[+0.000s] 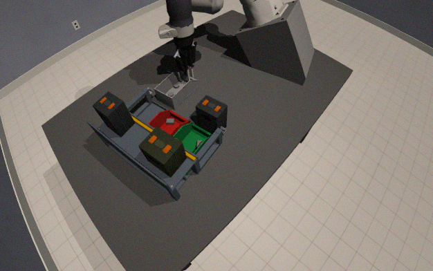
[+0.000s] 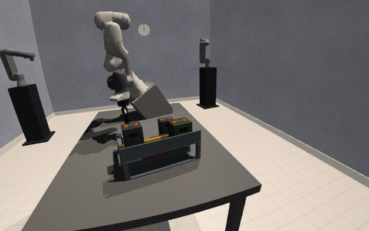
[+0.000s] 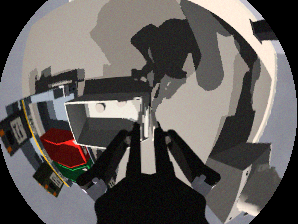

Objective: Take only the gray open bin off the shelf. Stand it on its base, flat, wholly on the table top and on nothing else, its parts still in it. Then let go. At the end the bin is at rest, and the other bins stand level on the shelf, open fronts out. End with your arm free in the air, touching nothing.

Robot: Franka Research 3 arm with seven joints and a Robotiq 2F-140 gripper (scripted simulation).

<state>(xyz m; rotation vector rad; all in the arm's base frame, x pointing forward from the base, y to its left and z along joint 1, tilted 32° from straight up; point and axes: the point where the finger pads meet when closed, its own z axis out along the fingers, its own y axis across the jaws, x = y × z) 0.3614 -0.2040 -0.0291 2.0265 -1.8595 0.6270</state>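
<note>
Right now the gray open bin is 8 cm ahead of my hand and 2 cm below it. Round my hand: red bin 27 cm ahead, 13 cm to the left, 1 cm below; green bin 27 cm ahead, 24 cm to the left, 1 cm below; yellow rail 33 cm ahead, 13 cm to the left, 5 cm above.
</note>
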